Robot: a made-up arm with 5 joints.
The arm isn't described. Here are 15 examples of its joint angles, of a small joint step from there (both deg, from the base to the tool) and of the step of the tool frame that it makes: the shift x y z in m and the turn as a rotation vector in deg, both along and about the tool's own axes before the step.
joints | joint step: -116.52 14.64 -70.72 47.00 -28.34 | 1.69 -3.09 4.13 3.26 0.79
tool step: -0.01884 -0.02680 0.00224 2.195 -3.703 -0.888
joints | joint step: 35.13 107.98 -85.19 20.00 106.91 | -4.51 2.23 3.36 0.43 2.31
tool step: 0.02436 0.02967 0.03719 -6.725 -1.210 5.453
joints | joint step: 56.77 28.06 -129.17 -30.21 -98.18 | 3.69 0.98 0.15 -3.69 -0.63
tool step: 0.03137 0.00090 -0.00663 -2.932 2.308 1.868
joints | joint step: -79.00 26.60 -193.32 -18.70 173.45 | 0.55 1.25 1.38 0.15 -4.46
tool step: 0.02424 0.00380 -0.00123 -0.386 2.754 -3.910
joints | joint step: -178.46 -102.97 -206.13 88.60 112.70 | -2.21 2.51 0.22 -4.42 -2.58
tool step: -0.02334 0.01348 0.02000 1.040 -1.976 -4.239
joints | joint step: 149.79 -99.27 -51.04 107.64 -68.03 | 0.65 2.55 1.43 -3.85 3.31
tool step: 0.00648 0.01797 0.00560 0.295 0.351 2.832
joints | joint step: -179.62 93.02 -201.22 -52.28 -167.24 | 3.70 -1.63 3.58 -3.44 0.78
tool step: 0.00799 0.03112 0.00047 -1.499 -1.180 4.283
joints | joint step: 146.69 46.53 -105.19 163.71 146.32 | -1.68 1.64 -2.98 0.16 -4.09
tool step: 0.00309 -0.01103 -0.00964 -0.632 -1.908 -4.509
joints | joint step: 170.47 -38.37 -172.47 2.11 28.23 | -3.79 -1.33 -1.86 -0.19 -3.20
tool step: 0.00920 -0.04469 -0.01162 3.231 2.161 -6.467
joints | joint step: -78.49 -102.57 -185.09 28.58 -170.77 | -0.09 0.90 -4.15 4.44 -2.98
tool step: -0.00236 0.00154 -0.00664 0.073 1.191 -2.998
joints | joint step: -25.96 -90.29 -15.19 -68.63 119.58 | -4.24 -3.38 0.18 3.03 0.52
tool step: -0.01834 -0.00037 -0.00846 0.361 0.287 -3.698
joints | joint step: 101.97 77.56 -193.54 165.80 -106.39 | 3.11 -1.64 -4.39 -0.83 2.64
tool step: 0.03186 -0.01050 -0.01924 -6.036 -3.959 0.490
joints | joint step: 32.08 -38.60 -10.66 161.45 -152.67 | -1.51 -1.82 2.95 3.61 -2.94
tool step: 0.00054 0.00333 0.01624 0.831 4.865 -3.566
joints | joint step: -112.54 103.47 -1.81 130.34 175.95 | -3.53 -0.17 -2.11 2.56 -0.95
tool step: 0.00897 -0.00524 -0.00477 2.756 0.499 -3.116
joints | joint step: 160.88 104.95 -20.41 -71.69 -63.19 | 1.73 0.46 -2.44 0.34 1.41
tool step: 0.00759 0.00542 0.00700 -1.621 0.438 -0.282
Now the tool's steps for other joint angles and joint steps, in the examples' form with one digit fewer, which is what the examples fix.
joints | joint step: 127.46 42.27 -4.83 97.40 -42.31 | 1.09 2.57 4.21 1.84 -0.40
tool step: -0.0091 -0.0074 0.0300 5.30 -6.84 0.43
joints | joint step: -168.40 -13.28 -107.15 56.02 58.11 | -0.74 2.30 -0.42 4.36 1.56
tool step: -0.0030 0.0141 0.0316 -5.68 -2.67 1.91
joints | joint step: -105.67 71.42 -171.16 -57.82 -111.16 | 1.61 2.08 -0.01 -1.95 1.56
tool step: 0.0186 -0.0064 -0.0174 -0.10 0.62 3.05
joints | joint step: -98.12 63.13 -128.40 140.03 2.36 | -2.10 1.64 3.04 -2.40 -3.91
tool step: 0.0230 0.0160 0.0152 2.02 -2.29 -3.40
